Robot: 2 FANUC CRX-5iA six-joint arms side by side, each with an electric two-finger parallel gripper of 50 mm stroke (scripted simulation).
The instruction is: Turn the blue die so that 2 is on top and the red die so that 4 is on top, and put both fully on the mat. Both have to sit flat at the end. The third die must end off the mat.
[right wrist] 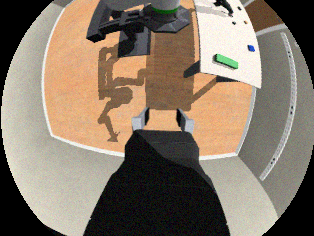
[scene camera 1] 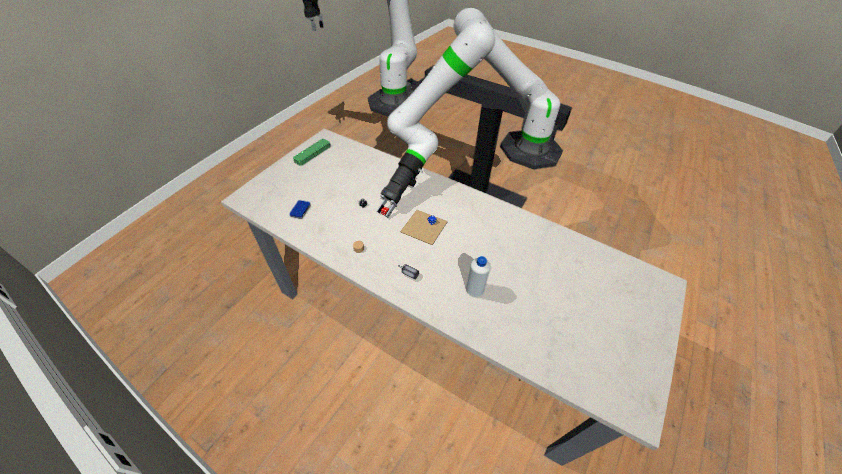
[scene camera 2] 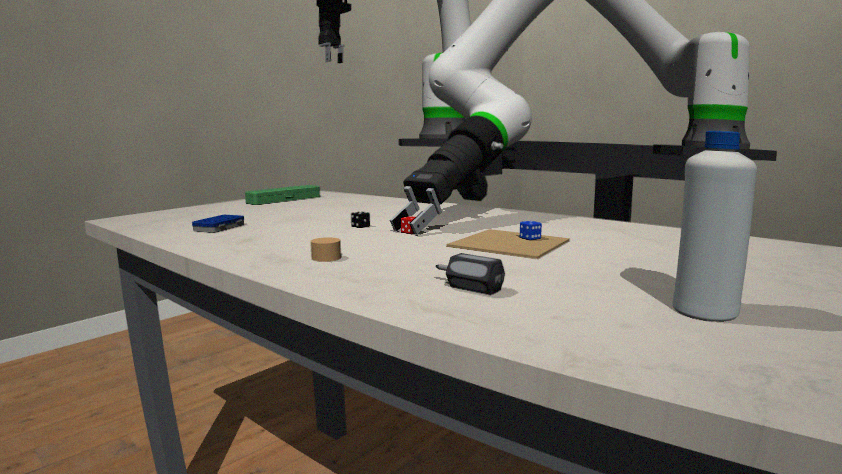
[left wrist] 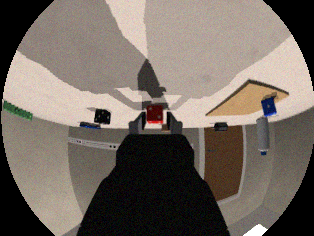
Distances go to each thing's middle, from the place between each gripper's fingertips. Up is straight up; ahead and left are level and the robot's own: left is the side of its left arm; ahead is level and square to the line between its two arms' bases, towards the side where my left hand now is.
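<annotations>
The tan mat (scene camera 2: 492,241) lies 20 mm below my left hand (scene camera 2: 403,227), 30 mm behind it and 170 mm to the left of it. From that same left hand I find the dark screwdriver-like tool (scene camera 2: 480,274) 200 mm ahead and 240 mm to the left, while the white bottle (scene camera 2: 719,188) stands 130 mm ahead, 480 mm to the left and 60 mm above.
The mat, counted from my right hand (scene camera 2: 334,62), is 1000 mm to the left, 560 mm ahead and 440 mm below. For the tool, again from my right hand, I get 1070 mm to the left, 780 mm ahead and 420 mm below.
</annotations>
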